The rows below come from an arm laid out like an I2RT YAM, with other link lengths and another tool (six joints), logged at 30 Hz.
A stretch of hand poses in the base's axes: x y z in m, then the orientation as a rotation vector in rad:
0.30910 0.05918 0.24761 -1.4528 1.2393 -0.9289
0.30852 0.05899 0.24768 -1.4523 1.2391 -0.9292
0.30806 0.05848 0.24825 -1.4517 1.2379 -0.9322
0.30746 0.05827 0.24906 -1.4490 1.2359 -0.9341
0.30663 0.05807 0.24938 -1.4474 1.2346 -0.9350
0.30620 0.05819 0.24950 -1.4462 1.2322 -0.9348
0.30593 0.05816 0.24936 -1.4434 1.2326 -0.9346
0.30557 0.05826 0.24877 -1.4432 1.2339 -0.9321
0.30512 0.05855 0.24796 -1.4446 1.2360 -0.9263
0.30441 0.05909 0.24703 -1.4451 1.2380 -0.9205
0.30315 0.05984 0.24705 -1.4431 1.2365 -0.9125
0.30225 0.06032 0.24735 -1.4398 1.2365 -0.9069
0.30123 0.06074 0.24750 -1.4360 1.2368 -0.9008
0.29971 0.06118 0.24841 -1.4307 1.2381 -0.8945
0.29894 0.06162 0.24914 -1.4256 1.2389 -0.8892
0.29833 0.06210 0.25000 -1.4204 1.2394 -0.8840
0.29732 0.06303 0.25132 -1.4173 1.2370 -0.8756
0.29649 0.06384 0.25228 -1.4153 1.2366 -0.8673
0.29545 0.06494 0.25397 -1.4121 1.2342 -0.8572
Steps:
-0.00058 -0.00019 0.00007 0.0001 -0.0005 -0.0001
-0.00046 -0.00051 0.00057 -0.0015 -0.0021 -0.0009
-0.00060 -0.00021 0.00081 0.0005 -0.0033 -0.0003
-0.00083 -0.00020 0.00032 0.0004 -0.0020 0.0000
-0.00043 0.00012 0.00012 0.0007 -0.0021 0.0014
-0.00027 -0.00003 -0.00014 0.0021 -0.0012 -0.0008
-0.00036 0.00010 -0.00059 0.0017 0.0015 0.0004
-0.00045 0.00029 -0.00081 0.0027 0.0040 0.0020
-0.00071 0.00054 -0.00093 0.0033 0.0035 0.0018
-0.00126 0.00075 0.00002 0.0060 0.0007 0.0046
-0.00090 0.00048 0.00030 0.0056 0.0001 0.0021
-0.00102 0.00042 0.00015 0.0063 0.0002 0.0020
-0.00152 0.00044 0.00091 0.0075 0.0001 0.0011
-0.00077 0.00044 0.00073 0.0067 -0.0005 0.0010
-0.00061 0.00048 0.00086 0.0067 -0.0007 0.0011
-0.00101 0.00093 0.00132 0.0070 -0.0003 0.0051
-0.00083 0.00081 0.00096 0.0063 0.0015 0.0041
-0.00104 0.00110 0.00169 0.0080 0.0003 0.0060

